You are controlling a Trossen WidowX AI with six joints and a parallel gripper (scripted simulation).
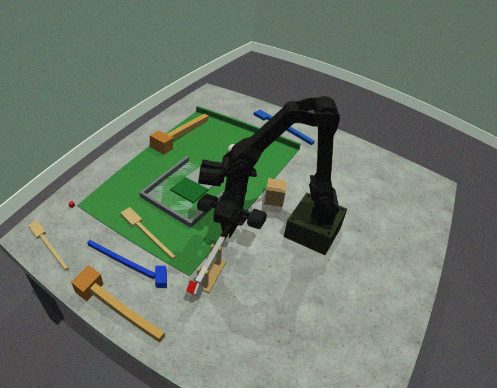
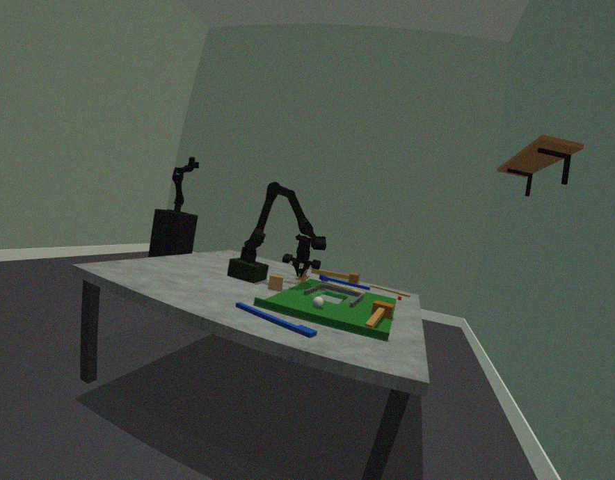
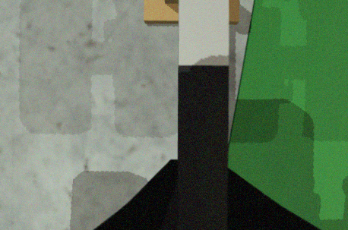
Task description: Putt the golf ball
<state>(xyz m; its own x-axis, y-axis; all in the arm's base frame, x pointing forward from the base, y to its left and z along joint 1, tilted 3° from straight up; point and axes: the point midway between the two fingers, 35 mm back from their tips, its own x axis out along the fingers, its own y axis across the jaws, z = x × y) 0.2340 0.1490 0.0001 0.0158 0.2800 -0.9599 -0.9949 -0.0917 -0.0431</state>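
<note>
Right now the tan cube is 25 cm to the right of my gripper tip and 5 cm behind it. Also, from my gripper tip: red putter 11 cm to the left, 3 cm above, 1 cm behind; then wooden stand 13 cm to the left, 1 cm behind; then grey frame 21 cm ahead, 12 cm to the right, 2 cm below.
</note>
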